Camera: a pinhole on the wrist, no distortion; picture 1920 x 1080 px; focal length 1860.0 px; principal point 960.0 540.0 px. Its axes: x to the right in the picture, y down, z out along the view. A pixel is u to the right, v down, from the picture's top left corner.
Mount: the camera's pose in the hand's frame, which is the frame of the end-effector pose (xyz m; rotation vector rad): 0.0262 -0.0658 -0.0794 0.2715 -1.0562 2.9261
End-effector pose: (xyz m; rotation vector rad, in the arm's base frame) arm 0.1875 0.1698 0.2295 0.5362 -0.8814 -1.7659
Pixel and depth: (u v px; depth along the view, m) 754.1 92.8 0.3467
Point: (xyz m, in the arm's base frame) -0.1532 0.1653 0.2095
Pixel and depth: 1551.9 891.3 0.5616
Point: -0.3164 0.4256 0.0230
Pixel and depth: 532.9 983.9 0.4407
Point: -0.2556 0.1269 0.0188
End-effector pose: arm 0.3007 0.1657 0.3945 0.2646 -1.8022 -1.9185
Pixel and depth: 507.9 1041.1 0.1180
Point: 0.2114 0.1202 0.2459
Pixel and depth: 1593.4 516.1 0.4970
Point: 0.1193 0.4878 0.0442
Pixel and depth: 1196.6 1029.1 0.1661
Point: 0.2216 0.1734 0.2012
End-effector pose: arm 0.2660 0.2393 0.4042 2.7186 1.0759 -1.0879
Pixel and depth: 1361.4 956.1 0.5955
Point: -0.2642 0.5697 0.3038
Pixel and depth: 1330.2 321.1 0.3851
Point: -0.0482 0.3944 0.2653
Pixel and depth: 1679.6 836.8 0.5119
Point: -0.2384 0.4599 0.3459
